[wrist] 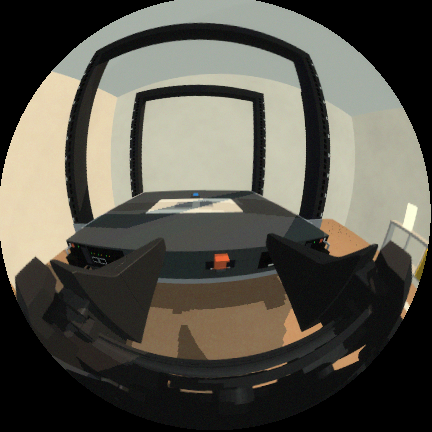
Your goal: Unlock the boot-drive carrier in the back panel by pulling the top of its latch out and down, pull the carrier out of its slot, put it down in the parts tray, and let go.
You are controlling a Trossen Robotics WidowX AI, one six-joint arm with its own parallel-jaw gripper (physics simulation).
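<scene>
The boot-drive carrier's orange latch [221, 261] shows in the wrist view, in a dark recess of the back panel [185, 260], a little right of the view's middle. The latch looks upright and flush with its slot; the carrier's body is hidden inside. My gripper [215, 241] is open and empty. Its two dark fingers stand wide apart in front of the panel, with the latch between them in the view, not touching it. The parts tray cannot be made out.
The dark server chassis [200, 231] has a pale label [165, 205] on top. A black rack frame [316, 150] rises around it and a second frame [258, 145] stands behind. Connectors with small lights [100, 257] are at the panel's left. A pale-framed stand [407, 232] is at far right.
</scene>
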